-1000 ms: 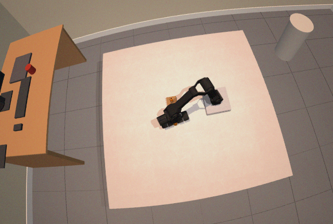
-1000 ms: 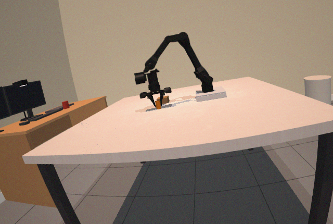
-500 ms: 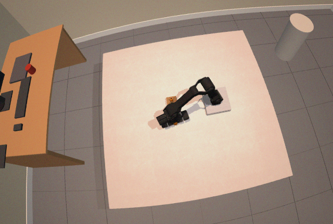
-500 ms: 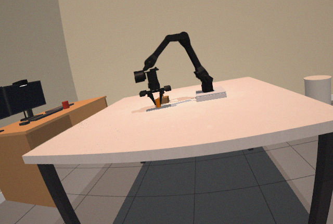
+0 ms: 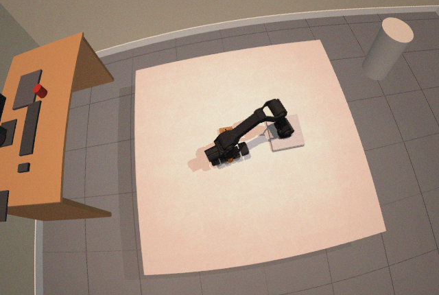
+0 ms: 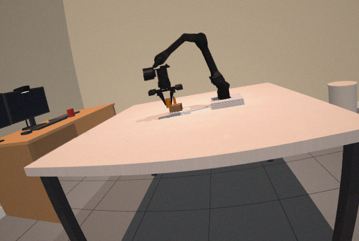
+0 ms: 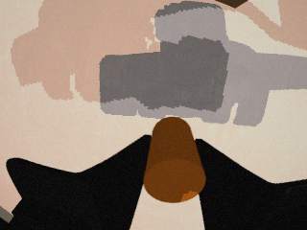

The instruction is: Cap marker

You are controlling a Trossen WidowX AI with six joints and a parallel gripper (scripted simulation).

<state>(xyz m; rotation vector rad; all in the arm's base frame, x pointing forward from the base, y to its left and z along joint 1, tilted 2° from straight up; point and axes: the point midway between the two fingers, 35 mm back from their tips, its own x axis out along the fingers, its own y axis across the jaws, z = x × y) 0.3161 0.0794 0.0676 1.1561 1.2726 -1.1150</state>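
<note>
My gripper tip is 1 cm past the orange marker and 16 cm to the left of it. The rest, counted from my gripper tip: orange cap: 1 cm above; holder block: 1 cm behind, 16 cm to the right, 5 cm below.
</note>
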